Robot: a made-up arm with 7 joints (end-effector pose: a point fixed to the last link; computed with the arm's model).
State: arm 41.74 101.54 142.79 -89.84 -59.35 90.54 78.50
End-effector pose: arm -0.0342 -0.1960 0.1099 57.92 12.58 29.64
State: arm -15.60 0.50 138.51 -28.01 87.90 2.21 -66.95
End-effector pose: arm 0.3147 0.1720 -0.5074 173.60 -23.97 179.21
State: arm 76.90 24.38 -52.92 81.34 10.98 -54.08 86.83
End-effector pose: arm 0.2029 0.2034 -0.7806 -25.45 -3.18 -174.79
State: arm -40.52 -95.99 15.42 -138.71 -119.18 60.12 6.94
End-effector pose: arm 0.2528 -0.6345 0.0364 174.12 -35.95 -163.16
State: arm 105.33 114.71 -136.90 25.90 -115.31 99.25 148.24
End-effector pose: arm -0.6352 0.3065 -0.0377 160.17 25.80 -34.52
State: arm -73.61 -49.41 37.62 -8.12 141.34 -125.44 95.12
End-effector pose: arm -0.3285 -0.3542 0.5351 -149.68 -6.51 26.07
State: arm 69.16 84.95 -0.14 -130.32 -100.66 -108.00 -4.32
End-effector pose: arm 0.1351 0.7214 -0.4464 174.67 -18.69 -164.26
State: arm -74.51 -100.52 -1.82 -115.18 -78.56 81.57 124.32
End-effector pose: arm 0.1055 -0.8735 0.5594 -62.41 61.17 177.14
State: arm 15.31 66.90 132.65 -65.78 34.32 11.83 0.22
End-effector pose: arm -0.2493 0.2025 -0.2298 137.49 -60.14 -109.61
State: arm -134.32 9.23 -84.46 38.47 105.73 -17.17 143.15
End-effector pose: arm -0.6337 0.0902 0.9815 -93.05 -36.32 16.11
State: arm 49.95 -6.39 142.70 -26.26 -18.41 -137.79 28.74
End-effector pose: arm 0.1616 0.5037 -0.2047 126.70 46.08 -132.85
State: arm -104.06 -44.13 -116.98 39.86 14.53 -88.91 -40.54
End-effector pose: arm 0.6707 -0.5398 1.0562 172.55 81.51 141.17
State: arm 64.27 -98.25 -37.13 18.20 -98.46 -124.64 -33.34
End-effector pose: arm -0.1754 -1.0004 -0.6004 133.24 -33.95 -1.10
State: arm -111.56 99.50 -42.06 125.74 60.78 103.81 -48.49
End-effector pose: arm 0.3413 0.2148 0.2037 -101.42 -63.49 -168.58
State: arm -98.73 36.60 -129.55 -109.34 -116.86 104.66 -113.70
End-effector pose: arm 0.1031 0.4733 0.4182 0.76 -80.96 -50.10
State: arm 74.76 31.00 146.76 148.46 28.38 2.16 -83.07
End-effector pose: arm 0.1692 -0.1937 -0.7214 160.07 -54.78 -53.46
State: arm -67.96 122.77 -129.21 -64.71 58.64 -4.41 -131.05
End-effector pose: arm 0.0484 -0.1474 -0.4977 93.94 -4.64 -29.00
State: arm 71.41 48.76 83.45 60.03 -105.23 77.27 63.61
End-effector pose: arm 0.3706 0.0448 -0.1811 50.17 -5.11 83.21
